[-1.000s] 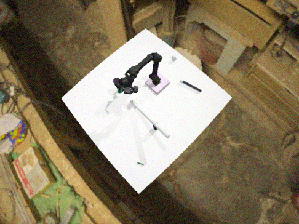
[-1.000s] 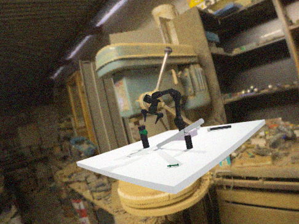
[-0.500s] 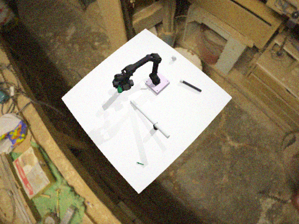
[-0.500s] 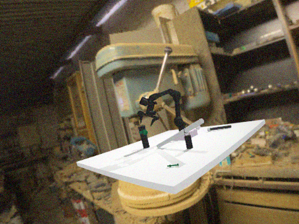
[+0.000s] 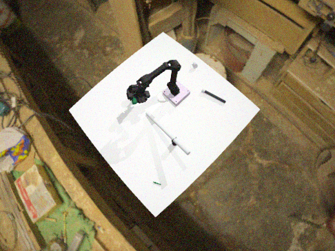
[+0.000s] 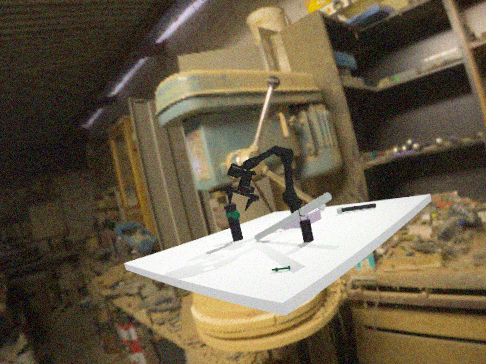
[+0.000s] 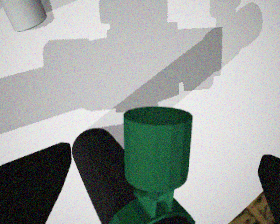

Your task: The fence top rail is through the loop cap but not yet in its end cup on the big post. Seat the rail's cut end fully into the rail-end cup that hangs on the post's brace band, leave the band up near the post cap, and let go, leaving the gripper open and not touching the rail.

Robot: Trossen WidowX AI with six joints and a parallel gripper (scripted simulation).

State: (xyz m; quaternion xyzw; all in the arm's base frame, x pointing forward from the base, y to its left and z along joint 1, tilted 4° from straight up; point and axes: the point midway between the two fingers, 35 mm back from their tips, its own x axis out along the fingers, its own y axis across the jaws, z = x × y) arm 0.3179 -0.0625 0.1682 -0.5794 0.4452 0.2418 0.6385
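Now: gripper tip 1 cm short of the green rail-end cup, 3 cm to the left of it and 3 cm above it. The rest, counted from my gripper tip: green brace band (6 cm to the right, 3 cm below); then smaller black post (7 cm behind, 44 cm to the left, 8 cm below); then small green bolt (24 cm ahead, 63 cm to the left, 18 cm below).
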